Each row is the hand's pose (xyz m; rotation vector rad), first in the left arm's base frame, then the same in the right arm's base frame.
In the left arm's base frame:
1: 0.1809 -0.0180 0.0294 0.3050 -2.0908 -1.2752
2: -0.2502 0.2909 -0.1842 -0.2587 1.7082 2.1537
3: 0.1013 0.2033 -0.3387 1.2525 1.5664 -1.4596
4: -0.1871 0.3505 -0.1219 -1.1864 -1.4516 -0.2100
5: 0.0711 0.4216 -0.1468 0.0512 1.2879 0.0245
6: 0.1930 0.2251 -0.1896 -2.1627 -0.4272 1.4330
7: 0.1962 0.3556 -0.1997 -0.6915 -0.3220 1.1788
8: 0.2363 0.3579 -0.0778 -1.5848 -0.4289 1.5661
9: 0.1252 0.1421 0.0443 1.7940 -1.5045 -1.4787
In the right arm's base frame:
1: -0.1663 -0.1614 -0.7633 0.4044 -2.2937 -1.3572
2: -0.5179 0.1799 -1.0579 -0.4123 1.5459 2.0089
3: -0.1474 0.0698 -1.1334 1.4410 1.4054 -1.2971
4: -0.4665 0.2341 -0.9815 -1.2266 -1.5988 -0.4153
5: -0.2051 0.2872 -0.9468 0.1078 1.0618 -0.0149
6: -0.0899 0.0831 -0.9672 -2.3066 -0.4403 1.1496
7: -0.0760 0.2132 -0.9726 -0.8118 -0.4936 1.0332
8: -0.0639 0.2111 -0.8448 -1.7473 -0.5047 1.3341
9: -0.2133 0.0021 -0.7565 1.9941 -1.6770 -1.3662

